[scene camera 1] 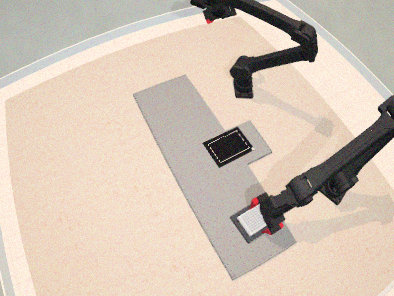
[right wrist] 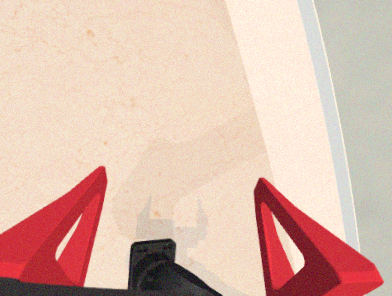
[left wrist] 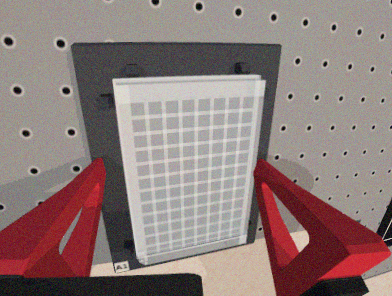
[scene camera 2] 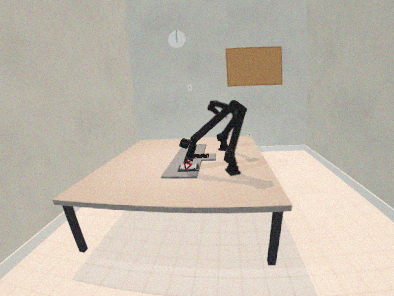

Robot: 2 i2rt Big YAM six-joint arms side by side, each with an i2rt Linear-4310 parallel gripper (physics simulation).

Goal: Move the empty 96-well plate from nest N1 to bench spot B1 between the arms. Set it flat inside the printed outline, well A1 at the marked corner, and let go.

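Pixels of known places: left gripper, fingertip midpoint: (scene camera 1: pixel 256 220) (left wrist: pixel 182 165) (scene camera 2: pixel 186 166); right gripper, fingertip midpoint: (scene camera 1: pixel 223 16) (right wrist: pixel 183 179) (scene camera 2: pixel 223 119); left arm's base, link origin: (scene camera 1: pixel 331 190) (scene camera 2: pixel 232 172); right arm's base, link origin: (scene camera 1: pixel 242 89) (right wrist: pixel 150 270) (scene camera 2: pixel 224 149).
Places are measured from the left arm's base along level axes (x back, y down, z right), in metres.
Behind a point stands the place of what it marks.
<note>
The clear-white 96-well plate (scene camera 1: pixel 250 221) {x -0.340, y -0.028, z 0.192 m} (left wrist: pixel 195 175) {x -0.316, y -0.039, z 0.181 m} sits in the dark nest N1 (scene camera 1: pixel 242 232) {x -0.389, y -0.025, z 0.187 m} (left wrist: pixel 175 60) {x -0.382, y -0.025, z 0.192 m}. An A1 label (left wrist: pixel 121 266) {x -0.254, y -0.025, z 0.106 m} is at the nest's near left corner in the left wrist view. My left gripper (scene camera 1: pixel 261 216) {x -0.324, y -0.035, z 0.176 m} (scene camera 2: pixel 188 165) {x -0.324, y -0.035, z 0.176 m} (left wrist: pixel 182 165) {x -0.324, y -0.035, z 0.176 m} is open, its red fingertips on either side of the plate, apart from it in the picture. Spot B1 is a black pad (scene camera 1: pixel 230 146) {x -0.143, y -0.015, z 0.451 m} (scene camera 2: pixel 201 156) {x -0.138, y -0.015, z 0.432 m} with a white printed outline (scene camera 1: pixel 214 154) {x -0.215, y -0.015, z 0.473 m} and a small pale mark near its right corner in scene camera 1. My right gripper (scene camera 1: pixel 210 21) (right wrist: pixel 183 179) {x 0.243, y -0.289, z 0.831 m} is open and empty, away from the plate.
The grey perforated board (scene camera 1: pixel 175 130) {x -0.237, y -0.013, z 0.665 m} (left wrist: pixel 340 80) {x -0.331, y -0.013, z 0.316 m} carries the nest and pad on the table (scene camera 1: pixel 100 175) {x -0.592, y 0.000, z 0.742 m} (scene camera 2: pixel 125 190) {x -0.801, y 0.000, z -0.030 m}. The right arm's base (scene camera 1: pixel 243 90) {x 0.124, y -0.034, z 0.590 m} stands above the pad in scene camera 1. A black arm base part (right wrist: pixel 152 255) {x 0.181, y -0.023, z 0.647 m} shows low in the right wrist view.
</note>
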